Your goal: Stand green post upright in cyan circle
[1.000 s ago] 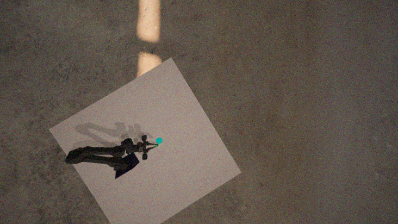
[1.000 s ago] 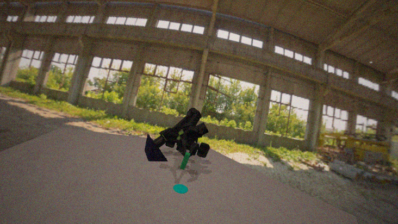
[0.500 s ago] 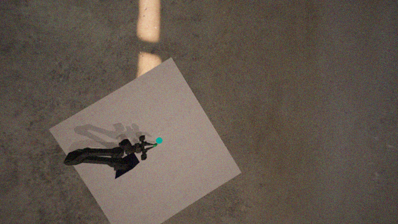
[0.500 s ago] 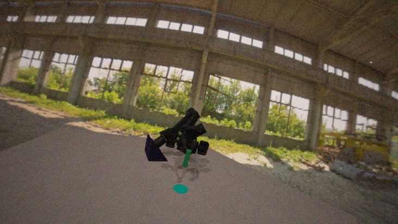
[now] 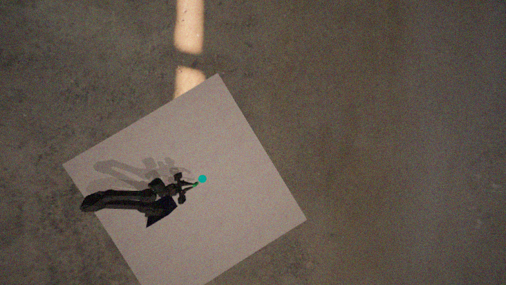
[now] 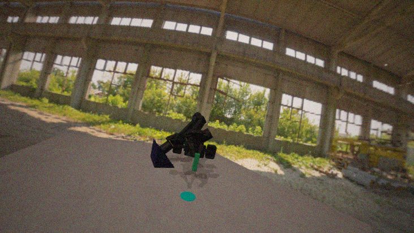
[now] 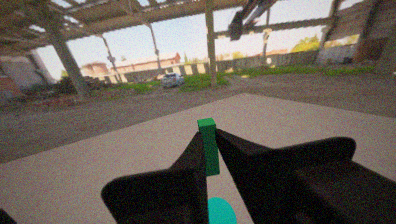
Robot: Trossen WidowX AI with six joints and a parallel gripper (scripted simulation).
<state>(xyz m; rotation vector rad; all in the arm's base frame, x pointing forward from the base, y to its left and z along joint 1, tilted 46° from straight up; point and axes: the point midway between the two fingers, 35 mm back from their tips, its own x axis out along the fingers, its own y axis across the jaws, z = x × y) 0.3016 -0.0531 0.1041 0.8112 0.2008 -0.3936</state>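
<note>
The green post is 2 cm below my gripper tip. From my gripper tip the other things lie so: cyan circle 17 cm below.
</note>
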